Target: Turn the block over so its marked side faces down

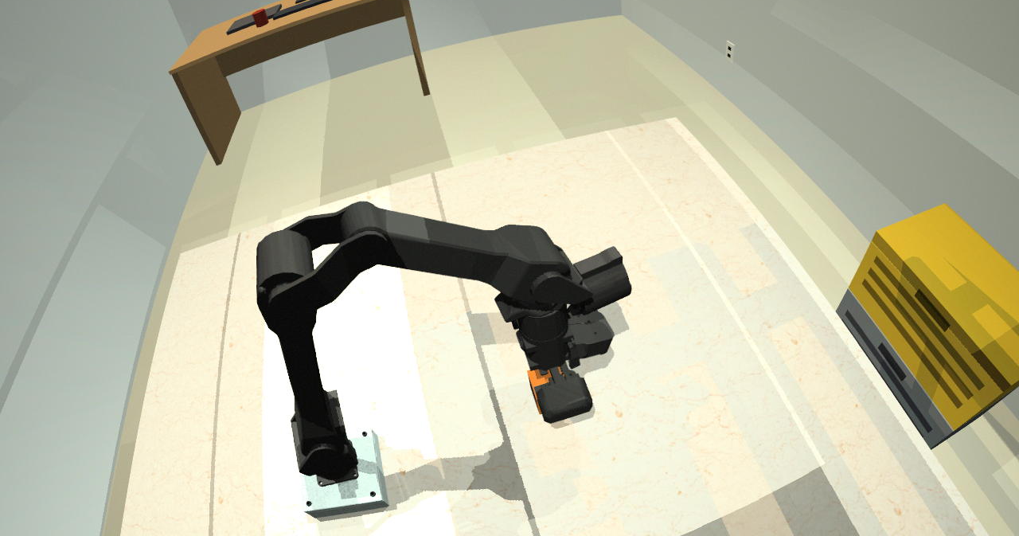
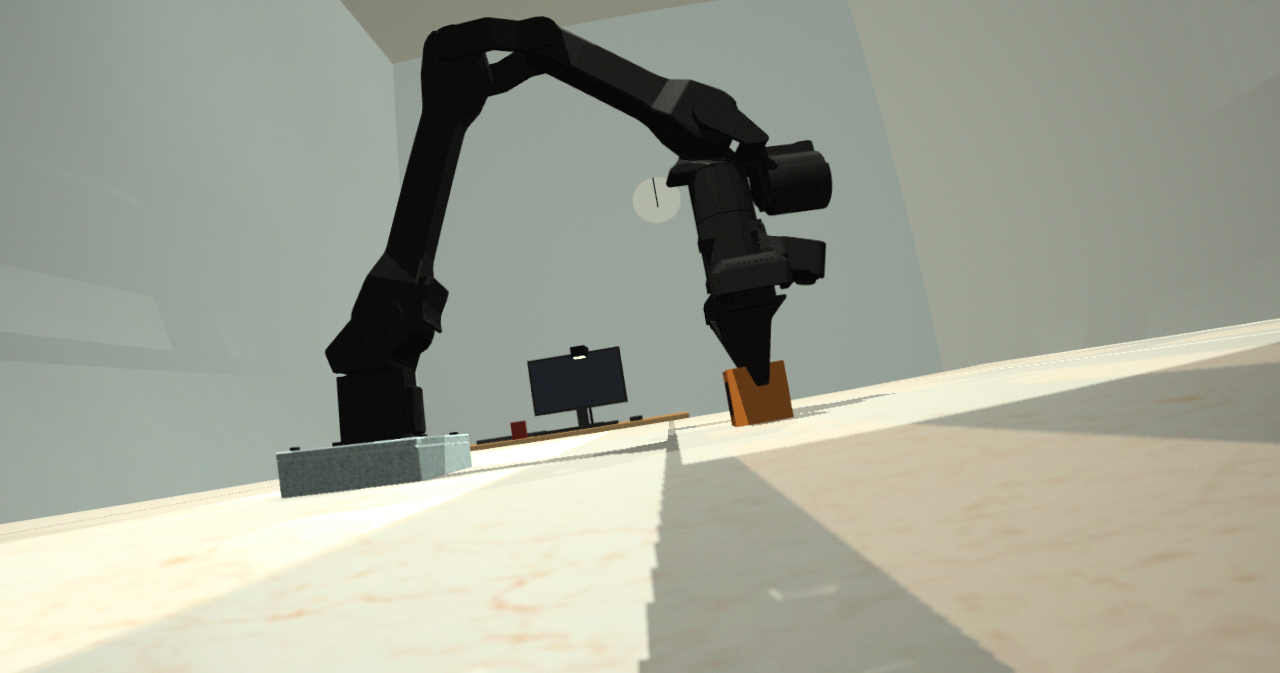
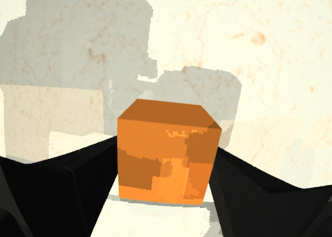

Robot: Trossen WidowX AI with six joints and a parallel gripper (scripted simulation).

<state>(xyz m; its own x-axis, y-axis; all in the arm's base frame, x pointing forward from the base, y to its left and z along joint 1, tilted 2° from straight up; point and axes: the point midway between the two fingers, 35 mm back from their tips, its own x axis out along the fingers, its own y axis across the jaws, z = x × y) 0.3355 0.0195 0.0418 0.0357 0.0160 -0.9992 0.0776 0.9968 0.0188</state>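
The orange block is 20 mm behind my gripper tip and 10 mm below it.
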